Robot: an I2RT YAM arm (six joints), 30 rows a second.
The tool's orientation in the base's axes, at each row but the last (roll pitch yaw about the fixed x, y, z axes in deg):
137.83, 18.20, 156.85
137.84, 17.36, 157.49
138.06, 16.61, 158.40
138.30, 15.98, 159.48
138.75, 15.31, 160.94
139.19, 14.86, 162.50
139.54, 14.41, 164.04
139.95, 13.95, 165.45
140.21, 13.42, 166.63
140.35, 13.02, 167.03
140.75, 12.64, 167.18
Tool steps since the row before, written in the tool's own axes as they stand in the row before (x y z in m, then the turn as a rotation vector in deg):
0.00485, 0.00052, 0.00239, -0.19, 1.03, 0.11
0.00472, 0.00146, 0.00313, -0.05, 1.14, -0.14
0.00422, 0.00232, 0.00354, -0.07, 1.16, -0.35
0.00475, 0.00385, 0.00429, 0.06, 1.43, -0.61
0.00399, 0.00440, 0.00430, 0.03, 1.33, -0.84
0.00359, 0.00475, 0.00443, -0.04, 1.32, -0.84
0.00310, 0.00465, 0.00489, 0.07, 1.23, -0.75
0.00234, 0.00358, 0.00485, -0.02, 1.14, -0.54
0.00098, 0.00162, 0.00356, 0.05, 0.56, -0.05
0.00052, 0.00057, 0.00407, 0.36, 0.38, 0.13
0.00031, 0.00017, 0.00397, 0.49, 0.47, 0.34
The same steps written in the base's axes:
-0.00305, 0.00347, -0.00287, 0.32, 0.77, 0.64
-0.00257, 0.00451, -0.00269, 0.09, 0.77, 0.84
-0.00197, 0.00518, -0.00224, 0.02, 0.67, 1.01
-0.00210, 0.00690, -0.00192, -0.18, 0.78, 1.34
-0.00155, 0.00703, -0.00137, -0.26, 0.56, 1.45
-0.00130, 0.00721, -0.00116, -0.19, 0.53, 1.46
-0.00087, 0.00723, -0.00145, -0.27, 0.54, 1.31
-0.00040, 0.00616, -0.00193, -0.12, 0.57, 1.12
0.00027, 0.00356, -0.00188, -0.04, 0.42, 0.37
0.00080, 0.00293, -0.00282, -0.29, 0.45, 0.06
0.00092, 0.00250, -0.00296, -0.34, 0.67, -0.07

